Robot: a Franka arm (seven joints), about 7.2 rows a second.
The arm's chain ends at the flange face. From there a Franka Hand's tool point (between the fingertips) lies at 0.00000 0.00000 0.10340 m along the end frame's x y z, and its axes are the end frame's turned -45 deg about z.
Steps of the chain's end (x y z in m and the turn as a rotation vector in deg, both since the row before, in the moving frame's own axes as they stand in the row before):
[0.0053 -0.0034 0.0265 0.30 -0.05 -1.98]
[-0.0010 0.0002 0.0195 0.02 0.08 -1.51]
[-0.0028 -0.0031 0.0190 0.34 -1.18 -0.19]
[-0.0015 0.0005 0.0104 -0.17 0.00 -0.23]
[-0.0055 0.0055 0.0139 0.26 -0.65 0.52]
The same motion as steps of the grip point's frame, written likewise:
[0.0065 0.0009 0.0265 0.25 0.18 -1.98]
[-0.0007 -0.0005 0.0195 -0.04 0.07 -1.51]
[-0.0009 -0.0061 0.0190 1.07 -0.59 -0.19]
[-0.0016 -0.0005 0.0104 -0.12 -0.12 -0.23]
[-0.0083 -0.0012 0.0139 0.64 -0.28 0.52]

